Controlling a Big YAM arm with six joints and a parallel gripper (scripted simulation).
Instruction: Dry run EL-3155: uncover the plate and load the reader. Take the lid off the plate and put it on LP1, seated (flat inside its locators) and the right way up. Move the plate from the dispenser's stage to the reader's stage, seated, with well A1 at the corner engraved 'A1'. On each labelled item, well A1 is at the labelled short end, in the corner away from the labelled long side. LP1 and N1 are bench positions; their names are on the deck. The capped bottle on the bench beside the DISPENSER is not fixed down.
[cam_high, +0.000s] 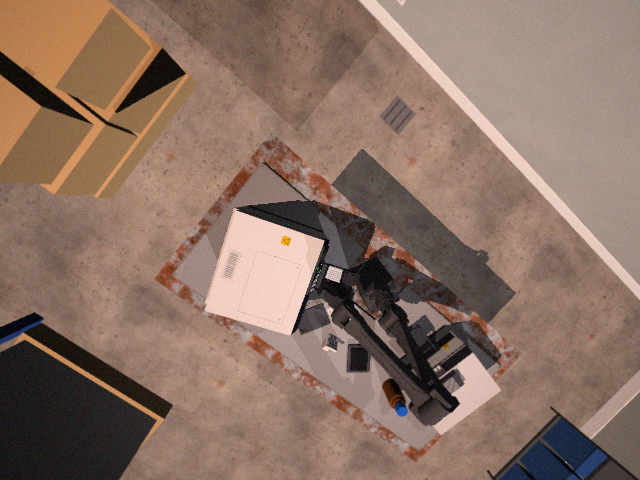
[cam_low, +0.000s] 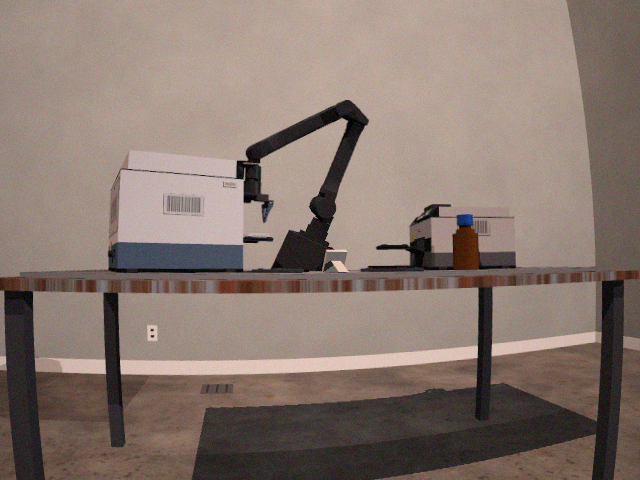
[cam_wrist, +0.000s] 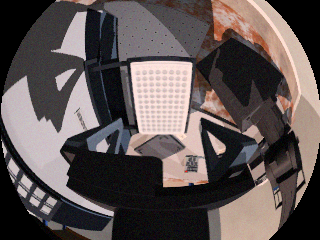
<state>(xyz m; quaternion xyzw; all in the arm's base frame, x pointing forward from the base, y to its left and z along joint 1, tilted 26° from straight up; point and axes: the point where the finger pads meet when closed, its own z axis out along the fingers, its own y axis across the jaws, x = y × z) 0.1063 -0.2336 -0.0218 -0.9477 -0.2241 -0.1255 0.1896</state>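
The white well plate lies 6 cm below my hand. Also, from my hand: brown capped bottle: 71 cm to the left, 18 cm ahead, 7 cm below; plate lid: 46 cm to the left, 20 cm ahead, 17 cm below.
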